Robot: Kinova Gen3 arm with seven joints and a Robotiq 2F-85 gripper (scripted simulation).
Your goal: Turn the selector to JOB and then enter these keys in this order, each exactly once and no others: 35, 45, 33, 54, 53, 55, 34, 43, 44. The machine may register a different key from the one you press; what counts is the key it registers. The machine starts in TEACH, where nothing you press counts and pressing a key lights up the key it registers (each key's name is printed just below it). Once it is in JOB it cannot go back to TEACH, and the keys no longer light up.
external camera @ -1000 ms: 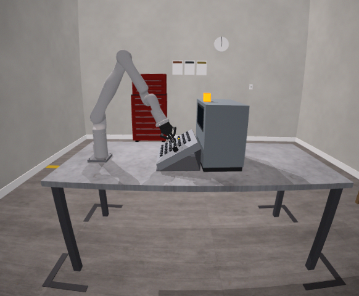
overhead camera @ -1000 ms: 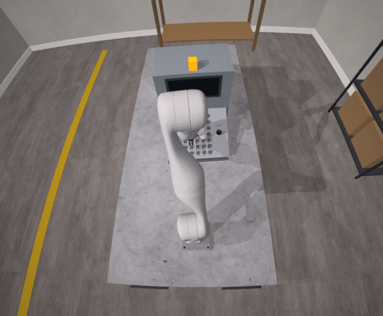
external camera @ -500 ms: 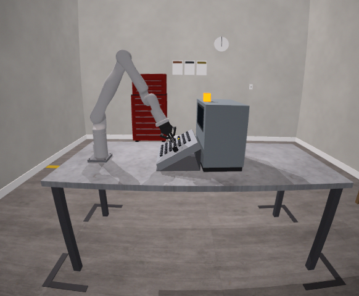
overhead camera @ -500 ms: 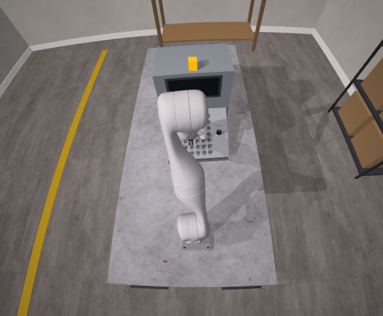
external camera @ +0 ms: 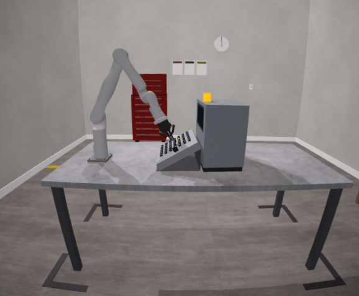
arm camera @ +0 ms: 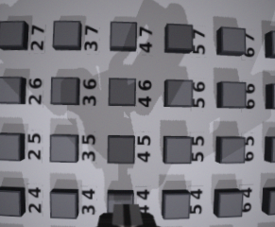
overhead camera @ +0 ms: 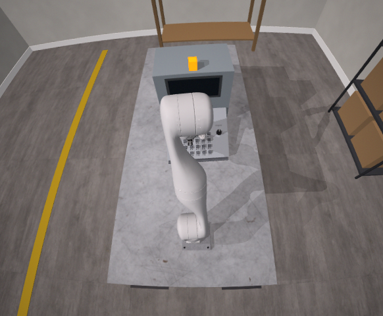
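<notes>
Right now the black selector knob is 16 cm to the right of my hand, 2 cm below it and 2 cm ahead of it. From my hand the other things lie so: sloped keypad 7 cm below, 5 cm to the right, 5 cm ahead.
</notes>
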